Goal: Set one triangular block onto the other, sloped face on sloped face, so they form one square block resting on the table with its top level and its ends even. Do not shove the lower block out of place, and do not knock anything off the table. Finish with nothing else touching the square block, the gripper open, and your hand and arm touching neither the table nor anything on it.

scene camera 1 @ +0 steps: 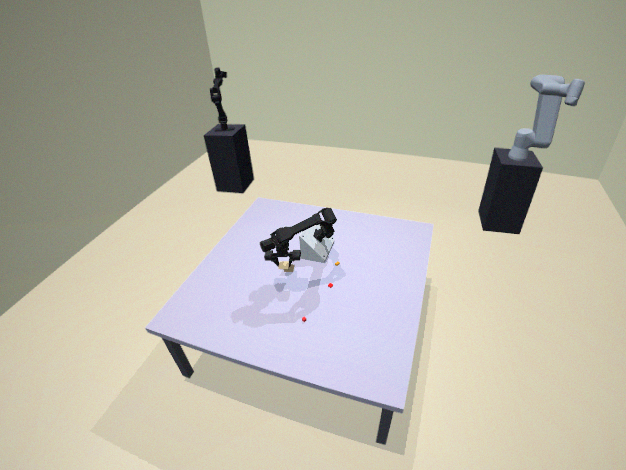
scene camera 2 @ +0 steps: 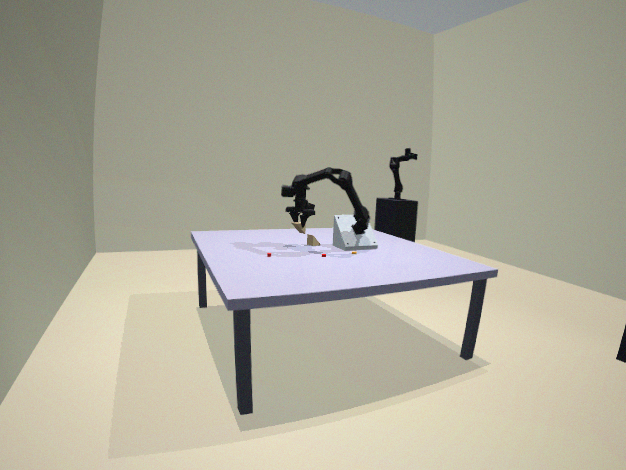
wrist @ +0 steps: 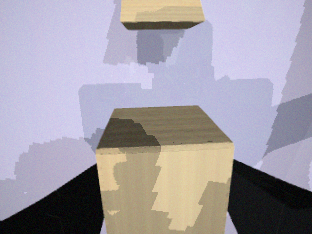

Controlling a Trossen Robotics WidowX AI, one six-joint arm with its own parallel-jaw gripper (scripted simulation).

Scene:
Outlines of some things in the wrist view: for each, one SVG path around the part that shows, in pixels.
My gripper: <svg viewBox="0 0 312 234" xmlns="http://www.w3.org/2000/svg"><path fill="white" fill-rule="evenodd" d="M97 163L38 202L33 203L26 209L22 209L11 217L7 217L3 221L0 220L0 234L100 234L105 216L102 208ZM233 160L228 215L235 225L235 230L238 234L312 234L311 191L302 189L292 183L289 184L235 159Z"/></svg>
A tan triangular block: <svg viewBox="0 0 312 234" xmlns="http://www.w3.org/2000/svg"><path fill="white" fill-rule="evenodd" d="M199 105L114 108L96 149L102 208L107 234L225 233L235 147L234 143Z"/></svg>

